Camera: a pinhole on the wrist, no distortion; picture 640 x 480 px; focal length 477.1 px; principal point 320.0 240.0 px. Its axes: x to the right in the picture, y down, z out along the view. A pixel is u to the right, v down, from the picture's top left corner.
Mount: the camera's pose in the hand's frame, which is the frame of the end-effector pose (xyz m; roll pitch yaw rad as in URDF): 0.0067 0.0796 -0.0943 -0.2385 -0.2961 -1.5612
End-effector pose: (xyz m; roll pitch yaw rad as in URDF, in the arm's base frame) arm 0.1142 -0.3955 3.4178 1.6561 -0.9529 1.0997
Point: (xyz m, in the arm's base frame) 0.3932 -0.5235 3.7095
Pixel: 336 388
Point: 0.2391 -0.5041 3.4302
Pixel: 532 79
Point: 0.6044 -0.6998 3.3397
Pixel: 506 41
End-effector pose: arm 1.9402 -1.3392 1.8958 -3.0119 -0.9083 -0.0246
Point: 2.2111 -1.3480 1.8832
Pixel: 533 359
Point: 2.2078 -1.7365 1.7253
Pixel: 76 160
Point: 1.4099 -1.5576 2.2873
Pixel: behind the camera
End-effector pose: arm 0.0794 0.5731 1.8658 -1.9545 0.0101 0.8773
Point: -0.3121 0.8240 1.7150
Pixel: 587 60
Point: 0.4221 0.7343 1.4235
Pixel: outside the picture
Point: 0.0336 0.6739 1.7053
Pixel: 401 210
